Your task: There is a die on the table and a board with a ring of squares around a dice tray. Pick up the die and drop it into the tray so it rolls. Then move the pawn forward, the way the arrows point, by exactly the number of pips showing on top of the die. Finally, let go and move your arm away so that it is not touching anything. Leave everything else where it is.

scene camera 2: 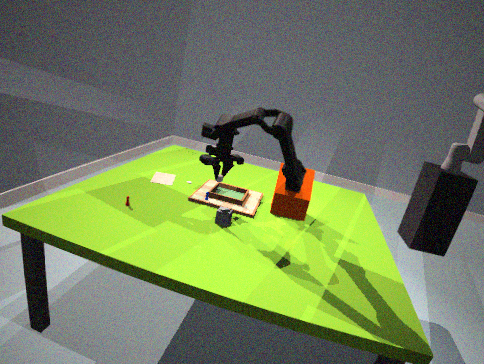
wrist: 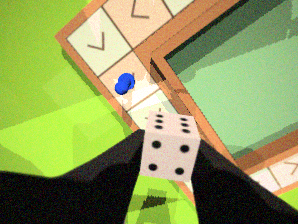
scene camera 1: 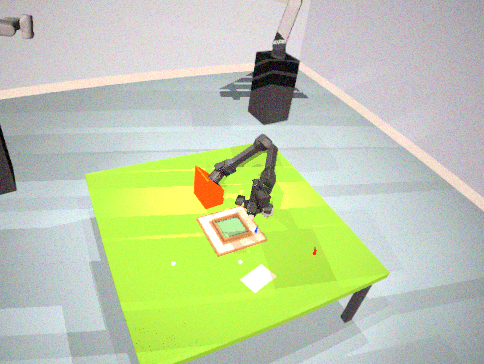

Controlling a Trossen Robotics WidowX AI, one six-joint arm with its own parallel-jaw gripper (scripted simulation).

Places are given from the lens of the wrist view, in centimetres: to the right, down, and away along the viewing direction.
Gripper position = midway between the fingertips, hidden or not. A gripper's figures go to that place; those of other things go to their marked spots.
my gripper (wrist: 168, 140): 1, 2, 11
white die (wrist: 171, 141): 1, 1, 9
green dice tray (wrist: 233, 67): 8, -4, 18
The marked spots on the green dice tray and the white die are 13 cm apart.
